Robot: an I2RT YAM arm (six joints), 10 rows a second.
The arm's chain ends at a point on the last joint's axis. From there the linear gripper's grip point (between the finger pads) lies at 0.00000 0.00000 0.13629 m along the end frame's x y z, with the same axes.
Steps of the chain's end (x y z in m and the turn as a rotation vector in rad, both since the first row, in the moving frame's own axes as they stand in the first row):
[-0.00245, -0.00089, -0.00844, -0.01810, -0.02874, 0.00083]
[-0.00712, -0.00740, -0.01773, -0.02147, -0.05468, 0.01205]
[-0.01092, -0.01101, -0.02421, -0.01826, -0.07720, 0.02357]
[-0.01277, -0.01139, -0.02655, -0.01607, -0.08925, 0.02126]
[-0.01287, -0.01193, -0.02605, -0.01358, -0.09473, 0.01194]
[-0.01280, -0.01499, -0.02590, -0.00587, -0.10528, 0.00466]
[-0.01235, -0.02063, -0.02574, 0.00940, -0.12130, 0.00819]
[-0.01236, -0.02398, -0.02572, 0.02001, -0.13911, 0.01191]
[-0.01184, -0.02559, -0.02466, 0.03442, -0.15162, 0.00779]
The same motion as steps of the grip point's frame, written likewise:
[-0.00637, 0.00157, -0.00852, -0.01810, -0.02874, 0.00083]
[-0.01459, -0.00452, -0.01797, -0.02147, -0.05468, 0.01205]
[-0.02146, -0.00865, -0.02464, -0.01826, -0.07720, 0.02357]
[-0.02494, -0.00933, -0.02711, -0.01607, -0.08925, 0.02126]
[-0.02577, -0.01016, -0.02667, -0.01358, -0.09473, 0.01194]
[-0.02712, -0.01422, -0.02666, -0.00587, -0.10528, 0.00466]
[-0.02884, -0.02198, -0.02675, 0.00940, -0.12130, 0.00819]
[-0.03124, -0.02681, -0.02706, 0.02001, -0.13911, 0.01191]
[-0.03240, -0.03034, -0.02630, 0.03442, -0.15162, 0.00779]

